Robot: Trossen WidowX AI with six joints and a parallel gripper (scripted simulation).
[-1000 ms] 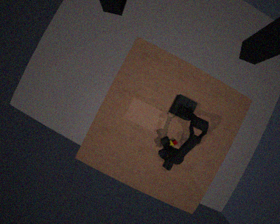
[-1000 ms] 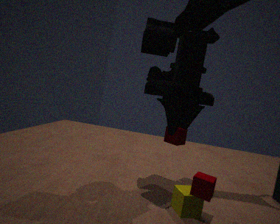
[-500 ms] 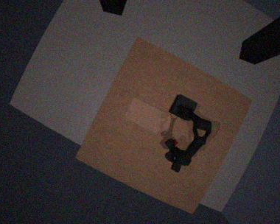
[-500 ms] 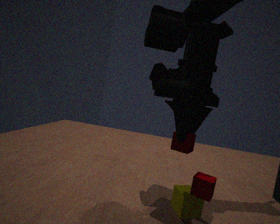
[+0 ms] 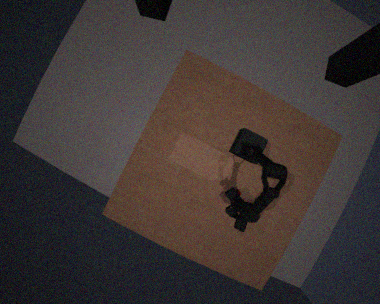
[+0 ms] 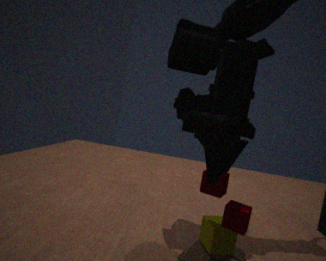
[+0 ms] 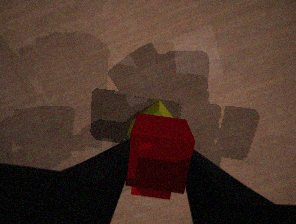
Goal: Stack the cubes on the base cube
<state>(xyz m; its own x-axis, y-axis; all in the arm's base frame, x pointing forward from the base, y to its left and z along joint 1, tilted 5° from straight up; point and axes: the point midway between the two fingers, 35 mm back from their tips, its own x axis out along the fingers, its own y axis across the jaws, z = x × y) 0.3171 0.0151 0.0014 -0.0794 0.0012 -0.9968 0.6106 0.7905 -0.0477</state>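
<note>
Right now my gripper tip is 20 mm past the yellow base cube, 10 mm to the right of it and 80 mm above it.
</note>
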